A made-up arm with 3 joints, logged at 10 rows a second.
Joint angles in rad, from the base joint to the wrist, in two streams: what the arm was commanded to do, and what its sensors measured. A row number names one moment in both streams.
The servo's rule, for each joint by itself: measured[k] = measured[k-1] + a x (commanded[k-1-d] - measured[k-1]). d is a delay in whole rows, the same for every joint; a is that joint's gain. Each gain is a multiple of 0.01, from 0.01 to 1. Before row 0 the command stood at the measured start. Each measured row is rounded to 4 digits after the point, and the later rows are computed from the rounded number. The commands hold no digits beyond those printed.
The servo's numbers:
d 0
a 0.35 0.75 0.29
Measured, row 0: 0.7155 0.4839 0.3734
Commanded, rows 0 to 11: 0.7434 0.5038 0.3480; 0.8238 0.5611 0.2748; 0.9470 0.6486 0.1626; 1.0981 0.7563 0.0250; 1.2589 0.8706 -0.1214; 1.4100 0.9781 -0.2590; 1.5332 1.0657 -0.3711; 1.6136 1.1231 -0.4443; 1.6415 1.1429 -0.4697; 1.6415 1.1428 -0.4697; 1.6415 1.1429 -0.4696; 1.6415 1.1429 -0.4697
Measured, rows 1 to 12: 0.7253 0.4988 0.3660; 0.7598 0.5455 0.3396; 0.8253 0.6228 0.2883; 0.9208 0.7229 0.2119; 1.0391 0.8337 0.1152; 1.1689 0.9420 0.0067; 1.2964 1.0348 -0.1029; 1.4074 1.1010 -0.2019; 1.4893 1.1324 -0.2796; 1.5426 1.1402 -0.3347; 1.5772 1.1422 -0.3738; 1.5997 1.1427 -0.4016
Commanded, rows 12 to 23: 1.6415 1.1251 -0.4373; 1.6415 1.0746 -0.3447; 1.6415 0.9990 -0.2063; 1.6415 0.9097 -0.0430; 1.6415 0.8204 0.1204; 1.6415 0.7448 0.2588; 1.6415 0.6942 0.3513; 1.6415 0.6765 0.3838; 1.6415 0.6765 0.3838; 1.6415 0.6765 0.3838; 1.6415 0.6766 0.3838; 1.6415 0.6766 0.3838
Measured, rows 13 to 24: 1.6143 1.1295 -0.4120; 1.6238 1.0883 -0.3925; 1.6300 1.0213 -0.3385; 1.6340 0.9376 -0.2528; 1.6366 0.8497 -0.1446; 1.6383 0.7710 -0.0276; 1.6394 0.7134 0.0823; 1.6401 0.6857 0.1697; 1.6406 0.6788 0.2318; 1.6409 0.6771 0.2759; 1.6411 0.6767 0.3072; 1.6412 0.6766 0.3294
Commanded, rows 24 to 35: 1.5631 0.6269 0.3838; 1.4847 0.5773 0.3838; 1.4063 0.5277 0.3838; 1.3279 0.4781 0.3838; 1.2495 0.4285 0.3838; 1.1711 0.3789 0.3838; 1.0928 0.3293 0.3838; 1.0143 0.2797 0.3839; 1.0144 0.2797 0.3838; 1.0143 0.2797 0.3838; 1.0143 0.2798 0.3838; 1.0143 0.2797 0.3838
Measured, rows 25 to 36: 1.6139 0.6393 0.3452; 1.5687 0.5928 0.3564; 1.5119 0.5440 0.3643; 1.4475 0.4946 0.3700; 1.3782 0.4450 0.3740; 1.3057 0.3954 0.3768; 1.2312 0.3458 0.3788; 1.1553 0.2962 0.3803; 1.1060 0.2838 0.3813; 1.0739 0.2807 0.3820; 1.0530 0.2800 0.3825; 1.0395 0.2798 0.3829
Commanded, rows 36 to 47: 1.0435 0.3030 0.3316; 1.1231 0.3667 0.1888; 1.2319 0.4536 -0.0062; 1.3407 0.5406 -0.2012; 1.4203 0.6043 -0.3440; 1.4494 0.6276 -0.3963; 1.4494 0.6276 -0.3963; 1.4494 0.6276 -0.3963; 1.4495 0.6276 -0.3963; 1.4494 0.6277 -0.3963; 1.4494 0.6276 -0.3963; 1.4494 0.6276 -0.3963
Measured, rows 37 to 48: 1.0409 0.2972 0.3680; 1.0697 0.3493 0.3160; 1.1265 0.4275 0.2226; 1.2015 0.5123 0.0997; 1.2781 0.5813 -0.0290; 1.3381 0.6160 -0.1355; 1.3771 0.6247 -0.2111; 1.4024 0.6269 -0.2648; 1.4189 0.6274 -0.3029; 1.4296 0.6276 -0.3300; 1.4365 0.6276 -0.3492; 1.4410 0.6276 -0.3629
